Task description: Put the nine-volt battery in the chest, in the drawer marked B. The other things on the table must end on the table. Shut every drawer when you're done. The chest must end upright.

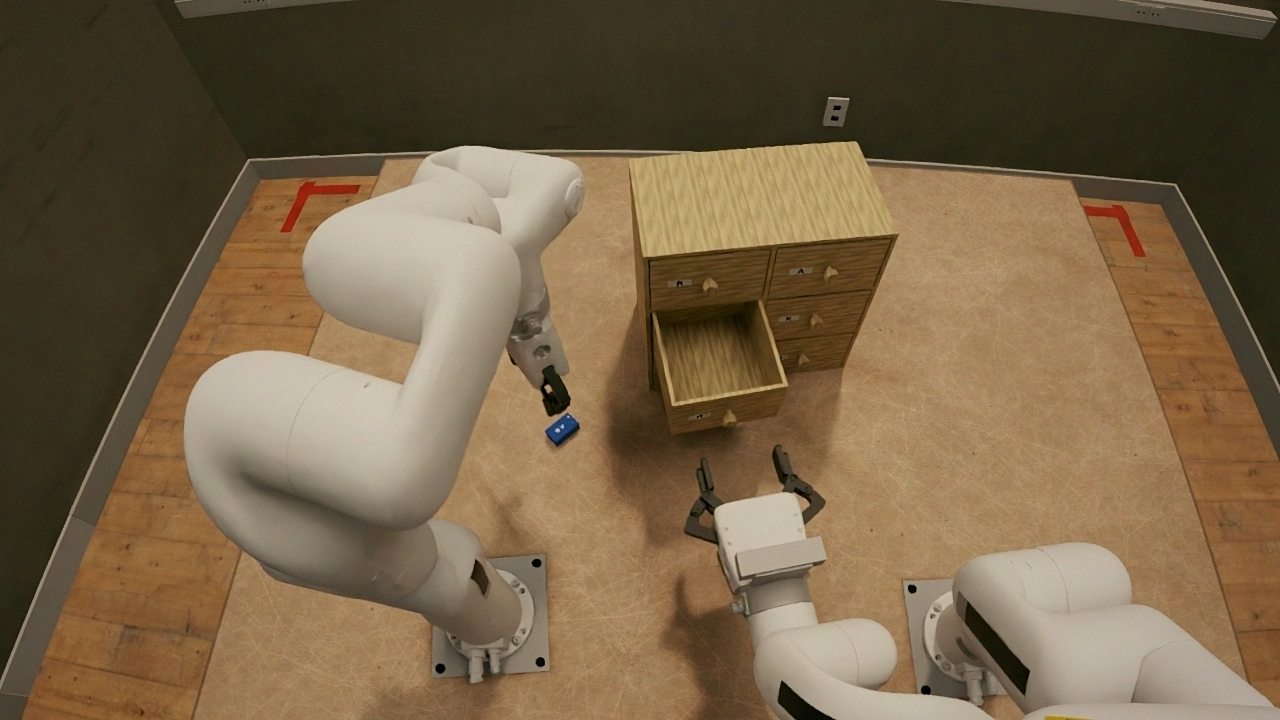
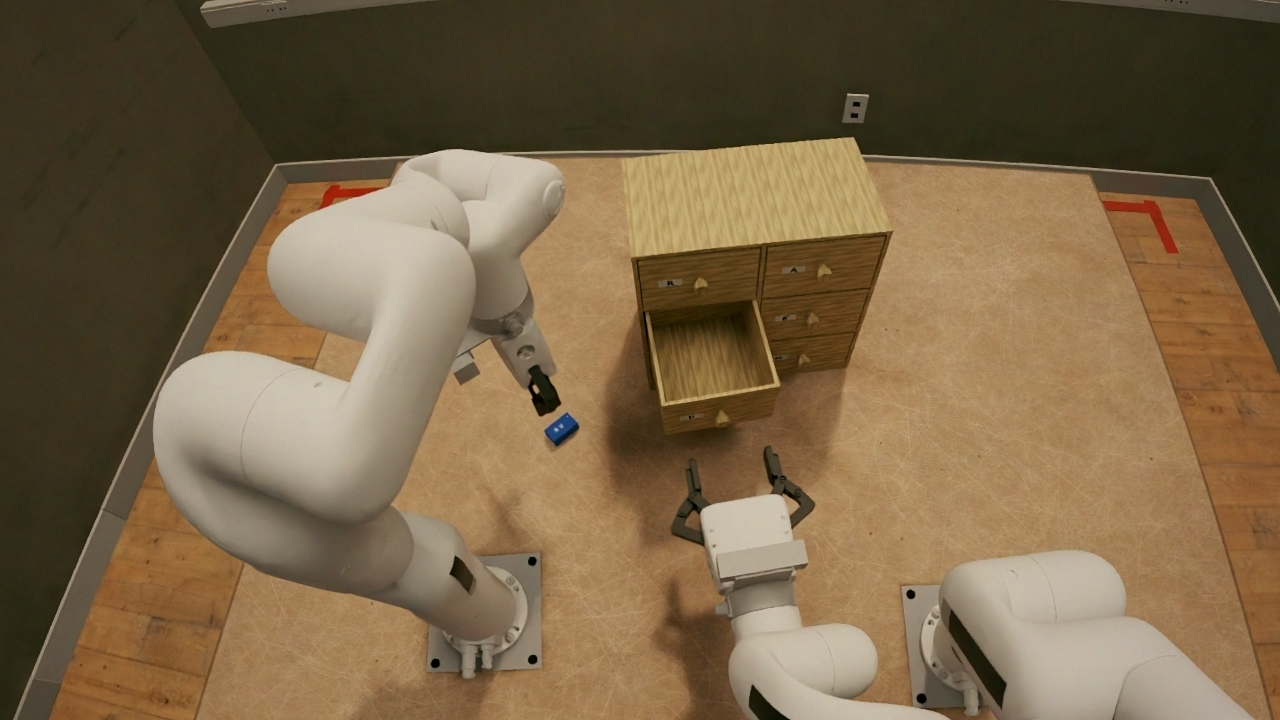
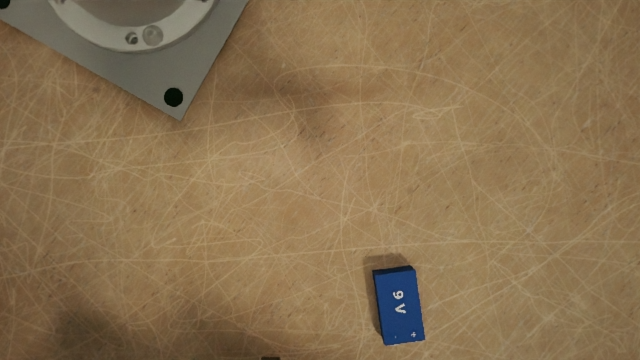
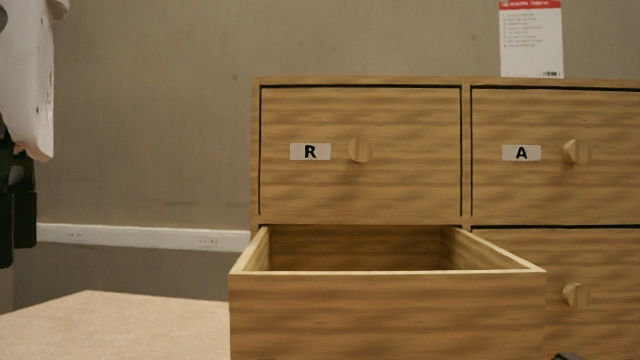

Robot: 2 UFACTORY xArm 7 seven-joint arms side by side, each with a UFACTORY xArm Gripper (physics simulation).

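Frame: origin at the left arm's base, x up, y right, z ahead, level; centimetres.
Where they show: left gripper, fingertip midpoint: (image 1: 540, 383) (image 2: 533, 383); right gripper, fingertip midpoint: (image 1: 739, 455) (image 2: 729, 456); left arm's base, origin of the base link: (image 1: 489, 615) (image 2: 484, 611); right arm's base, origin of the base link: (image 1: 966, 636).
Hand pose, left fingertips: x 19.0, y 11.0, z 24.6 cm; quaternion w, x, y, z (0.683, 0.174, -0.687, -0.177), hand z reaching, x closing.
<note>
Things, the pixels of their centre, and the offset from my left fingertips.
- blue nine-volt battery, body centre: (image 3: 398, 306) (image 1: 563, 428) (image 2: 562, 428) dz +2.4, dx -18.1, dy +0.6 cm
- wooden chest, body centre: (image 4: 440, 270) (image 2: 745, 271) (image 1: 747, 272) dz +17.3, dx -3.1, dy +30.2 cm
- top drawers R, body centre: (image 4: 356, 158) (image 2: 691, 234) (image 1: 698, 235) dz +16.1, dx +7.1, dy +22.3 cm
- A, body centre: (image 4: 528, 159) (image 2: 808, 222) (image 1: 813, 224) dz +16.3, dx +7.1, dy +38.0 cm
The blue nine-volt battery (image 1: 562, 429) (image 2: 561, 428) (image 3: 399, 306) lies flat on the table, left of the chest. My left gripper (image 1: 555, 407) (image 2: 545, 405) is open above and just behind the battery, fingers pointing down and nearly edge-on. The wooden chest (image 1: 760, 197) (image 2: 756, 192) stands upright. Its middle-left drawer (image 1: 725, 413) (image 2: 720, 413) (image 4: 385, 315) is pulled out, with an empty interior; its small label is hard to read. My right gripper (image 1: 741, 454) (image 2: 730, 455) is open and empty in front of that drawer, apart from its knob.
The top drawers R (image 4: 310, 190) and A (image 4: 530, 195) and the visible right-column drawers are shut. The lower left of the chest is hidden behind the open drawer. The left arm's base plate (image 1: 532, 658) (image 3: 200, 75) is in front of the battery; the right arm's (image 1: 914, 608) is at the front right.
</note>
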